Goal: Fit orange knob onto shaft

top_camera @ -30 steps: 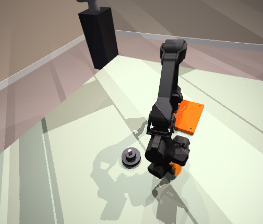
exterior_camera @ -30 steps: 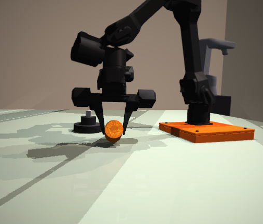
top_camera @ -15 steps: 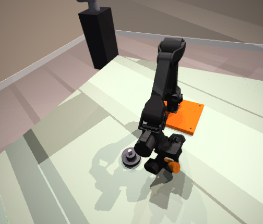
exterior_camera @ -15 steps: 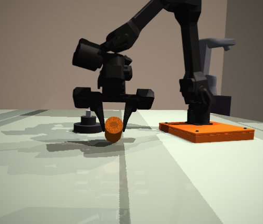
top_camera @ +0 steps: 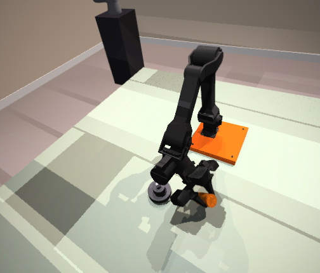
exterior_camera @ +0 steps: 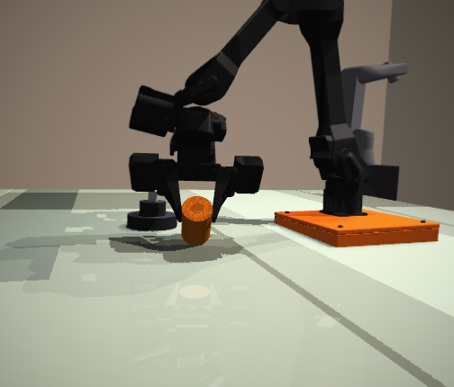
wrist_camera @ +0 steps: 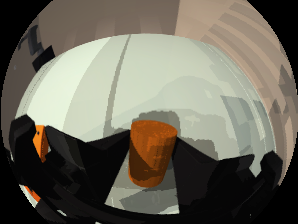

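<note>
The round pedestal is 20 mm ahead of my gripper tip, 180 mm to the right of it and 10 mm below it. The rest, counted from my gripper tip: orange knob 10 mm to the right, 10 mm above.
</note>
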